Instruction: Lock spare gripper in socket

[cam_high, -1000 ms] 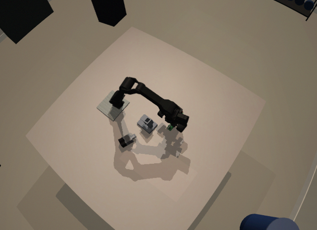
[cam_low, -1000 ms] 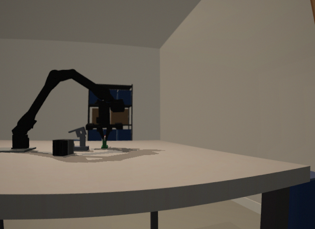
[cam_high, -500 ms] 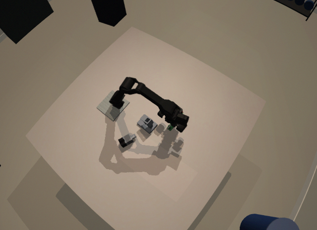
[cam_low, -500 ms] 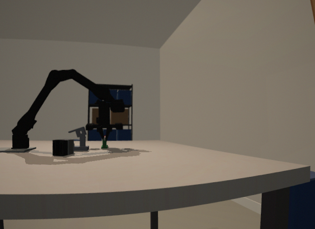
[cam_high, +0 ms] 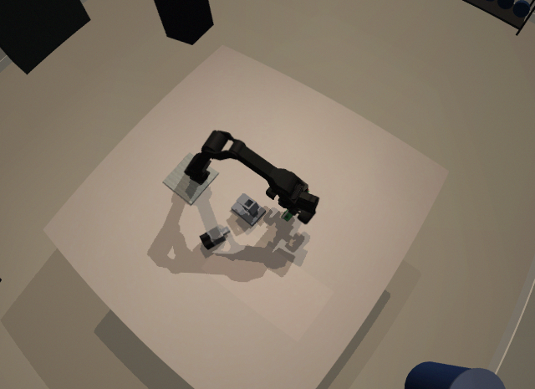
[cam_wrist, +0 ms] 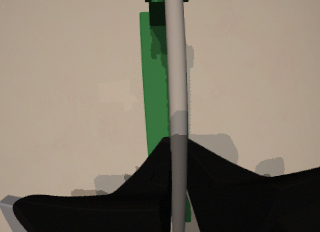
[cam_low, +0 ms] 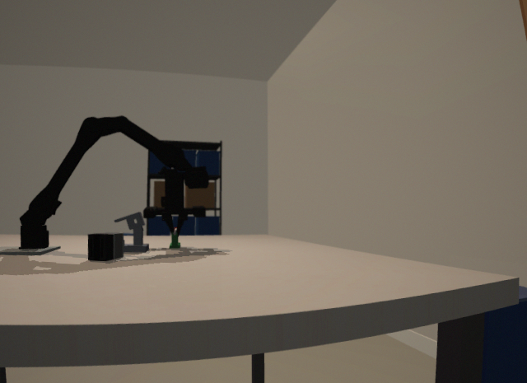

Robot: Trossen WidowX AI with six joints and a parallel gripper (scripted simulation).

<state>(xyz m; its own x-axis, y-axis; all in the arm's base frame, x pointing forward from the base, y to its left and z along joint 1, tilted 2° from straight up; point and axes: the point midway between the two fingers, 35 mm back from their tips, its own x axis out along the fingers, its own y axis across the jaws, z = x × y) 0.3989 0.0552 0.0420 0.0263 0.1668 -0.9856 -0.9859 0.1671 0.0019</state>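
The green cradle lies 20 mm to the left of my gripper tip. From my gripper tip the other things lie so: spare gripper 240 mm to the right, 190 mm behind, 10 mm above; then grey mount 140 mm behind, 80 mm to the right, 30 mm above.
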